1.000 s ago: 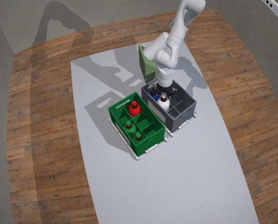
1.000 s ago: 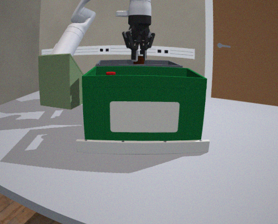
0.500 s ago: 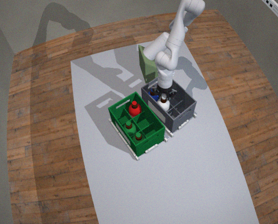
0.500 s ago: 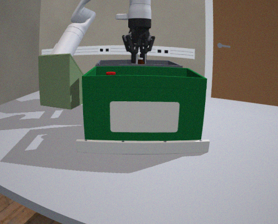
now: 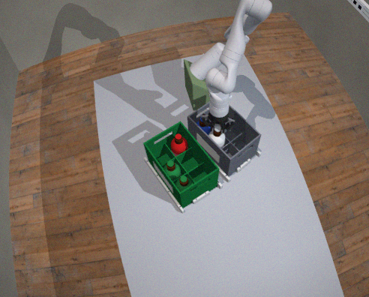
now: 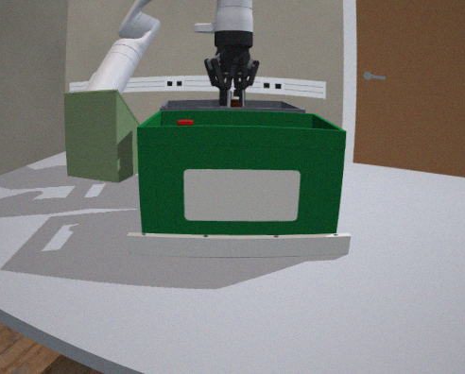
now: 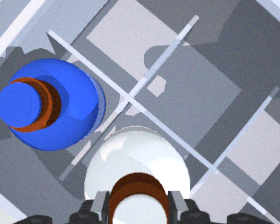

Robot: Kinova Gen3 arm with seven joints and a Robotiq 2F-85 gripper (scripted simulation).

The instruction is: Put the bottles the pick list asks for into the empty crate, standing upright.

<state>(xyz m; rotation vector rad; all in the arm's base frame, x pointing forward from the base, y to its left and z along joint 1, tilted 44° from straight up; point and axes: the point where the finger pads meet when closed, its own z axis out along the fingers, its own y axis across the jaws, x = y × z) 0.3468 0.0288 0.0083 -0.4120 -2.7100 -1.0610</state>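
My hand is 70 mm above the white-label bottle. Round my hand: grey crate: 100 mm below, 40 mm to the left, 20 mm behind; blue-label bottle: 100 mm below, 80 mm behind, 50 mm to the right; red-label bottle: 160 mm to the right, 100 mm below, 10 mm behind.
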